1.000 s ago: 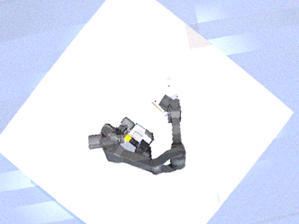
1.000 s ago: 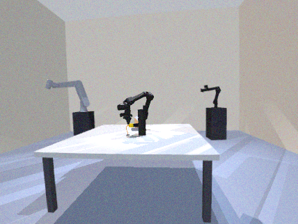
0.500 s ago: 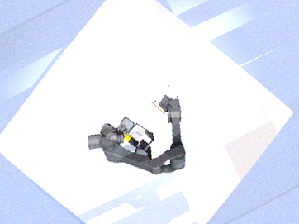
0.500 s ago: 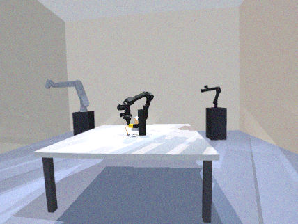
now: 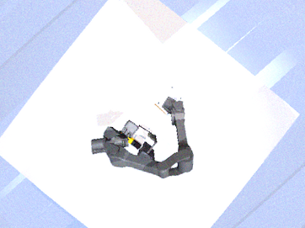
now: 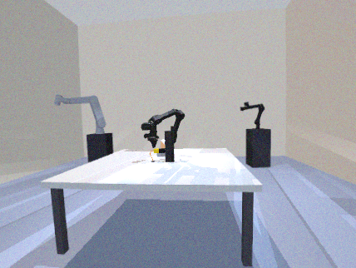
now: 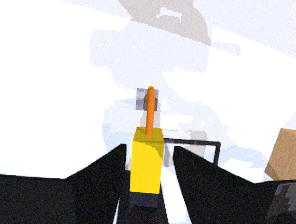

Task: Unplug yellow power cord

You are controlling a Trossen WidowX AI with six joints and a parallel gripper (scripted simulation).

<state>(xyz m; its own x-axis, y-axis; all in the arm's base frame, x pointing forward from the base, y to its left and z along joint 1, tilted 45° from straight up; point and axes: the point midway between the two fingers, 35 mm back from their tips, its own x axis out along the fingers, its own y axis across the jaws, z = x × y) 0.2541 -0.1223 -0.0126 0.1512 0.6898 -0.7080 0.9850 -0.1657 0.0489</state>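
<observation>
My gripper tip is 40 mm to the right of the yellow plug and 20 mm above it.
</observation>
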